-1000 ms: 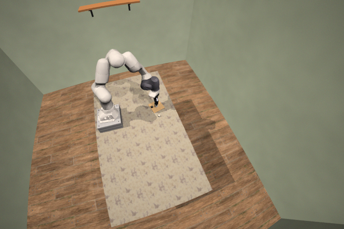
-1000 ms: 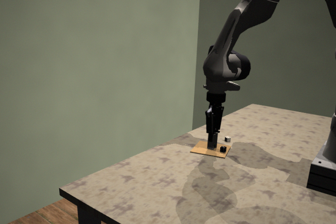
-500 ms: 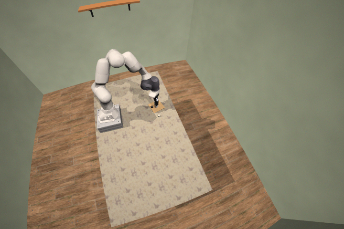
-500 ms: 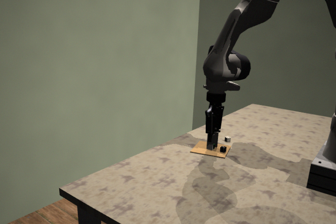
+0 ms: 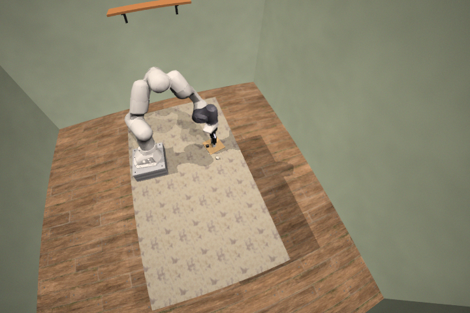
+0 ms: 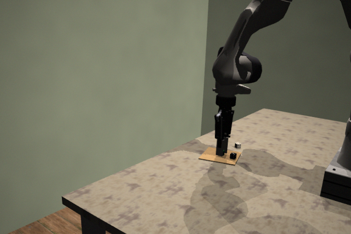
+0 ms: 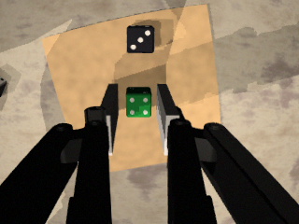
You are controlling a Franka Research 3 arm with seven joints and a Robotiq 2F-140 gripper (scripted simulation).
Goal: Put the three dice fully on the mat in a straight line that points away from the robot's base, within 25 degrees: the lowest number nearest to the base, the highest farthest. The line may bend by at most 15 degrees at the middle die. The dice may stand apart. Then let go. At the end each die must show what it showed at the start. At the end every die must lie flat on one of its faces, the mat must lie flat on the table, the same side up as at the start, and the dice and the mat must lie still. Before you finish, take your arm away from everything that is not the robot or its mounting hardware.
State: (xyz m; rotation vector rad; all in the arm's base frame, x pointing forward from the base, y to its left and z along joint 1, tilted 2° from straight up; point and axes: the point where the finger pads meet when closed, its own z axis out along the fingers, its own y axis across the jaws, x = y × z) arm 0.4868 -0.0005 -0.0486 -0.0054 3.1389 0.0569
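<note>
My hand is 3 cm above the green die. The rest, counted from my hand: tan mat (4 cm below); then black die (5 cm behind, 3 cm below); then white die (1 cm behind, 14 cm to the right, 3 cm below).
</note>
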